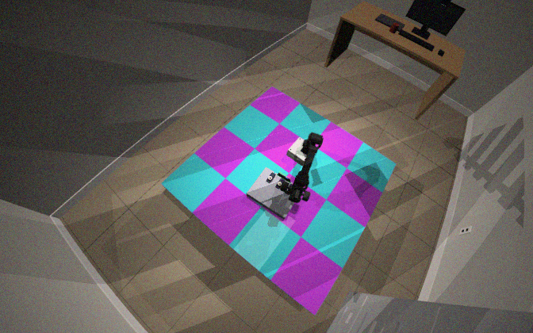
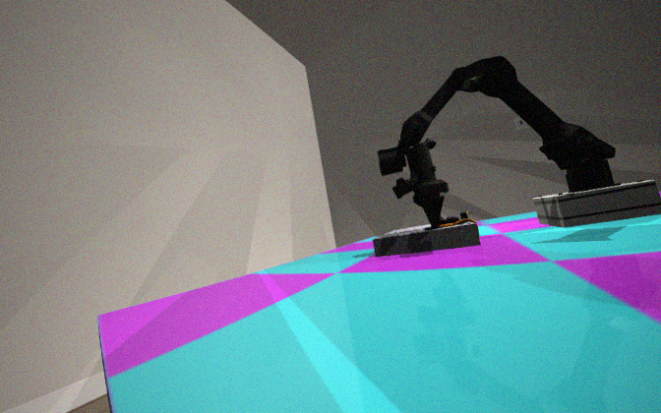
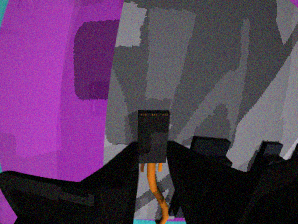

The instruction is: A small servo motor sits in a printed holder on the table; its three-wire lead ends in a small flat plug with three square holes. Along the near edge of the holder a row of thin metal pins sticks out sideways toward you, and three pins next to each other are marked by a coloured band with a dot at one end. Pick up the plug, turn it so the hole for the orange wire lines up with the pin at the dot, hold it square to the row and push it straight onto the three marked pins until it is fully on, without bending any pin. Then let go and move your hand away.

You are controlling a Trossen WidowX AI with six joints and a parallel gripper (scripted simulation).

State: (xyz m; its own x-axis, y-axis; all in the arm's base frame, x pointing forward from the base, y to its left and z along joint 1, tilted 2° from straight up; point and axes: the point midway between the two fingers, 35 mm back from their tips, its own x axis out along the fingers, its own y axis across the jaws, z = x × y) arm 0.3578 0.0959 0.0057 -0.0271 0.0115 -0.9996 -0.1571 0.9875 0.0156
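Now: gripper tip 8 cm past the blue band, 10 cm to the left of it and 2 cm below it. Also, from my gripper tip: grey holder 8 cm ahead, 12 cm to the right, 3 cm below.
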